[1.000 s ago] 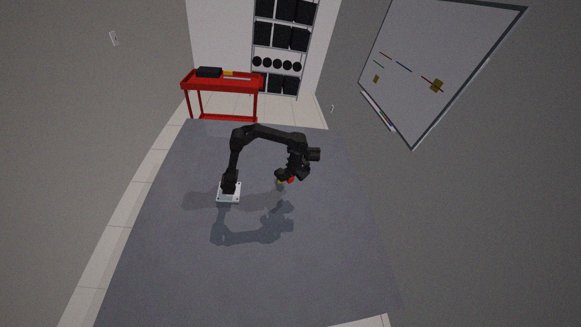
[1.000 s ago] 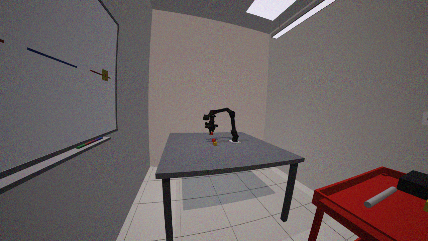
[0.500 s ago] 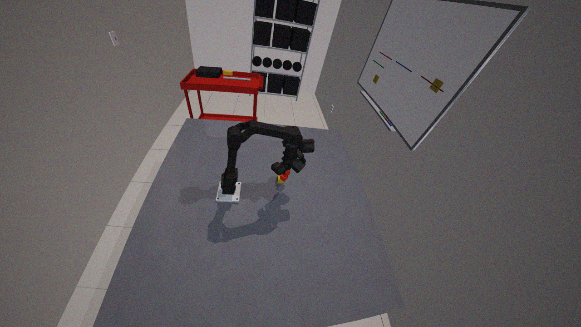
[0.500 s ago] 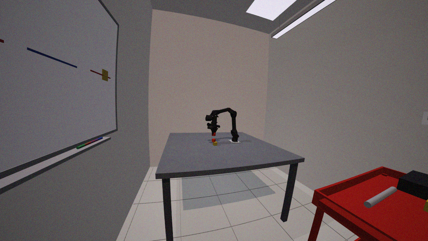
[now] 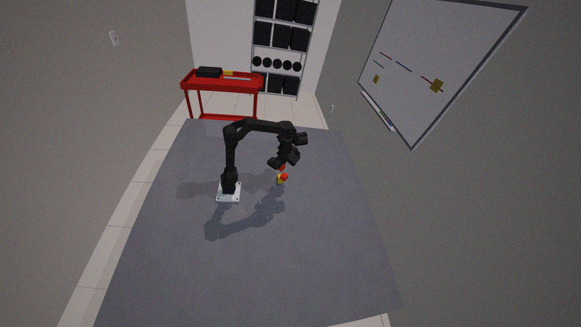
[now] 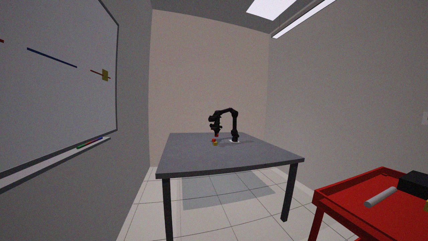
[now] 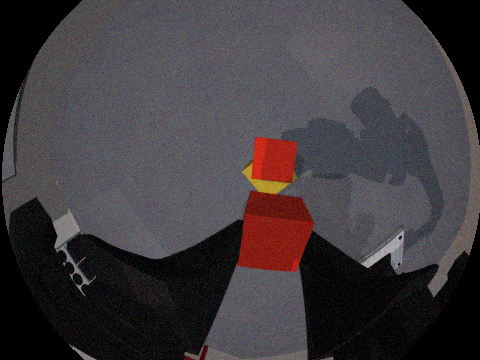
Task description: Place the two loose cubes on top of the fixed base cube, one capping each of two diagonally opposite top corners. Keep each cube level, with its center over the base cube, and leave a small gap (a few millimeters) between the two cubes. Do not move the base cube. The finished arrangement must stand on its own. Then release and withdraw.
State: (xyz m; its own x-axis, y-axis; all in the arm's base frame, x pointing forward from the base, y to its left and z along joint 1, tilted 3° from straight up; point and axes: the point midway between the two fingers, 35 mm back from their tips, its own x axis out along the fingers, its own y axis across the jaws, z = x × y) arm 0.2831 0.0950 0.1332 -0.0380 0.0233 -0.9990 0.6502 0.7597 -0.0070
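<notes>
My gripper tip is 10 mm short of the yellow base cube, 10 mm to the left of it and 100 mm above it.
</notes>
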